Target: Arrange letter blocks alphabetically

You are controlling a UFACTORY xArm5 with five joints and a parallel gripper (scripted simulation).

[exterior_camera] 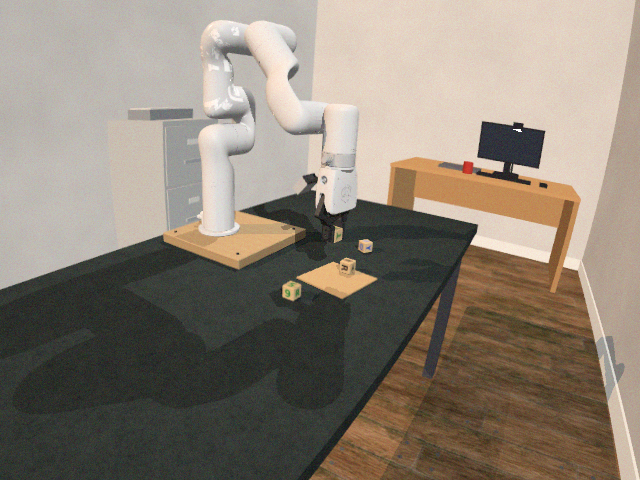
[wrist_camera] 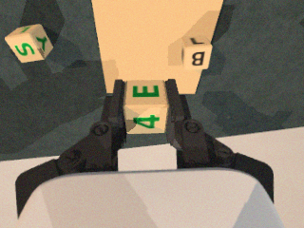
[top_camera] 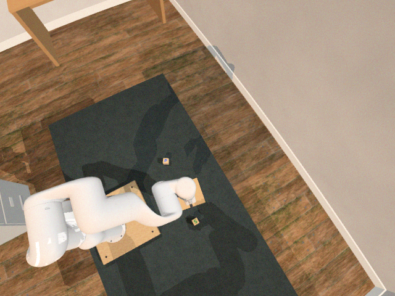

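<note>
Now: the green-lettered block 130 mm to the right of my hand, 110 mm below it and 20 mm behind it. Round my hand: tan mat: 120 mm below, 10 mm to the left, 10 mm ahead.
</note>
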